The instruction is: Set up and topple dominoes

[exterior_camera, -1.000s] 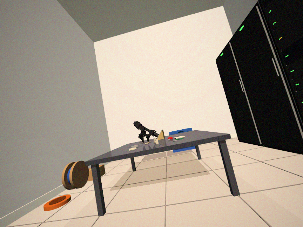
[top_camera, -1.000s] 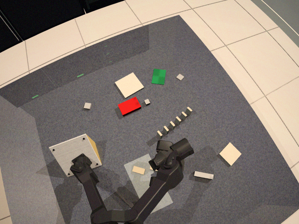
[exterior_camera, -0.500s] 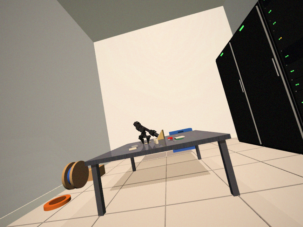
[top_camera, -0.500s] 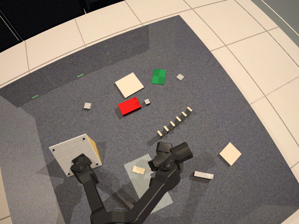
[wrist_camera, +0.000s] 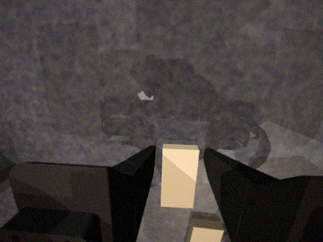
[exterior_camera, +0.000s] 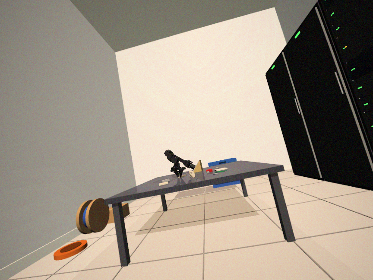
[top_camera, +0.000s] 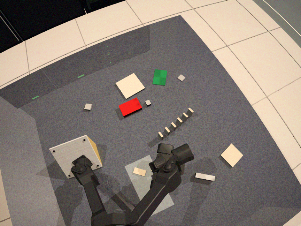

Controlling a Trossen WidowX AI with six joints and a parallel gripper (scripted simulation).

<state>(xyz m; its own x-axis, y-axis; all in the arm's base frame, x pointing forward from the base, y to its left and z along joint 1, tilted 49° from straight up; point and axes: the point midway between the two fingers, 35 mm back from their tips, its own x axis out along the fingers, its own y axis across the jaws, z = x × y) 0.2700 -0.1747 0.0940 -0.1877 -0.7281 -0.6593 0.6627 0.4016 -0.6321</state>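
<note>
Right now my gripper tip is 140 mm short of the whitish bar, 130 mm to the left of it and 10 mm below it. From my gripper tip the other things lie so: white tile: 90 mm ahead, 430 mm to the left; small cube: 110 mm ahead, 300 mm to the left, 10 mm above; red tile: 30 mm ahead, 320 mm to the left, 10 mm above.
</note>
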